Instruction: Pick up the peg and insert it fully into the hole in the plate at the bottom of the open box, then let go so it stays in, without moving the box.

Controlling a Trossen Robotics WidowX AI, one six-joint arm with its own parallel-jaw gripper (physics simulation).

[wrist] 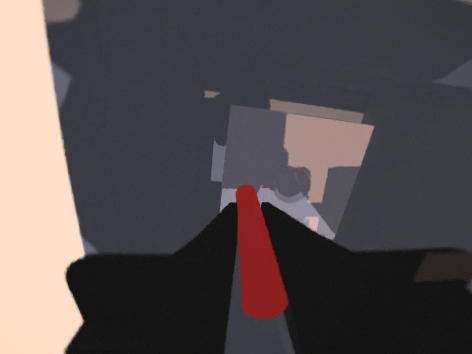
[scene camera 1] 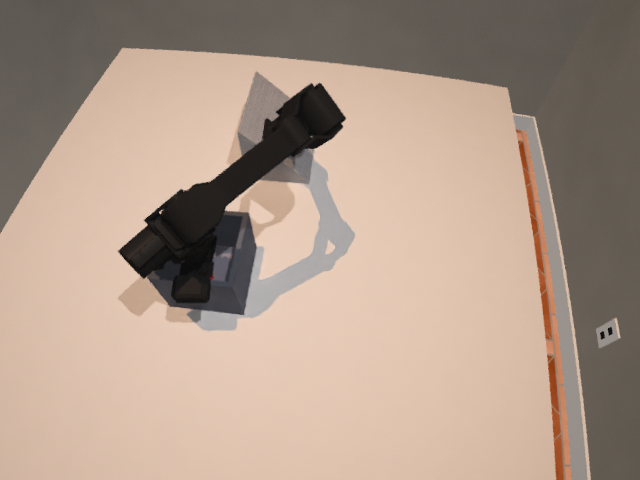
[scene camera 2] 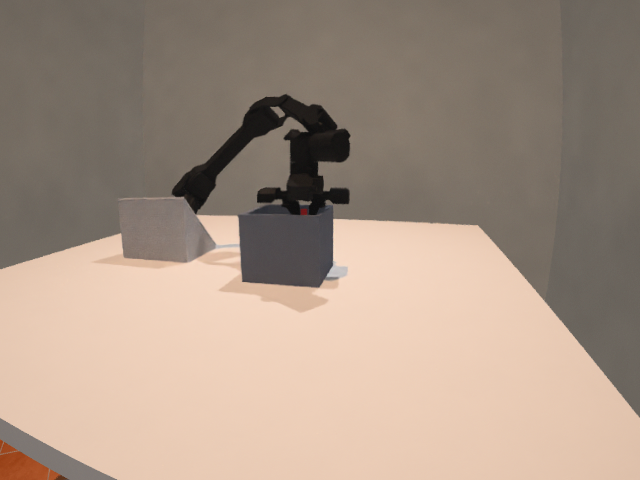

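Pixels of known places: gripper, fingertip midpoint: (wrist: 248, 209) (scene camera 1: 207, 272); arm's base, link origin: (scene camera 2: 179, 218).
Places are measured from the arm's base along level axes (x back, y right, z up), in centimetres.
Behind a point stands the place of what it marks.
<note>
The red peg (scene camera 1: 211, 277) {z -3.7, x -35.7, y 9.5 cm} (scene camera 2: 303, 211) {z 3.4, x -35.4, y 10.9 cm} (wrist: 260, 255) {z 2.4, x -35.4, y 10.9 cm} is held between the fingers of my gripper (scene camera 2: 303, 213) (wrist: 248, 209) {z -2.0, x -35.3, y 10.1 cm}, which is shut on it. The fingertips reach in at the top of the open dark blue-grey box (scene camera 1: 224, 298) {z -2.0, x -40.7, y 5.8 cm} (scene camera 2: 281, 250) {z -3.0, x -32.6, y 18.8 cm} (wrist: 145, 130) {z 1.9, x -39.1, y 14.8 cm}. The light plate (scene camera 1: 223, 259) {z -4.3, x -31.2, y 7.9 cm} (wrist: 255, 145) {z -4.3, x -35.0, y 13.3 cm} lies at the box bottom, partly in shadow. Its round hole (wrist: 292, 183) {z -5.8, x -31.6, y 10.3 cm} shows as a dark circle. In the wrist view the peg's far tip appears left of the hole and slightly lower, apart from it. The peg's height above the plate cannot be told.
A grey wedge-shaped block (scene camera 1: 260, 111) {z 3.6, x 4.2, y 3.5 cm} (scene camera 2: 154, 228) {z -1.5, x 4.0, y 6.7 cm} stands by the arm's base, behind the box in scene camera 1 and left of it in scene camera 2. The box walls surround the fingertips. The box stands on the pale table (scene camera 1: 403, 289) {z -10.0, x -33.7, y -30.0 cm} (scene camera 2: 336, 361) {z -10.0, x -45.8, y 45.8 cm}.
</note>
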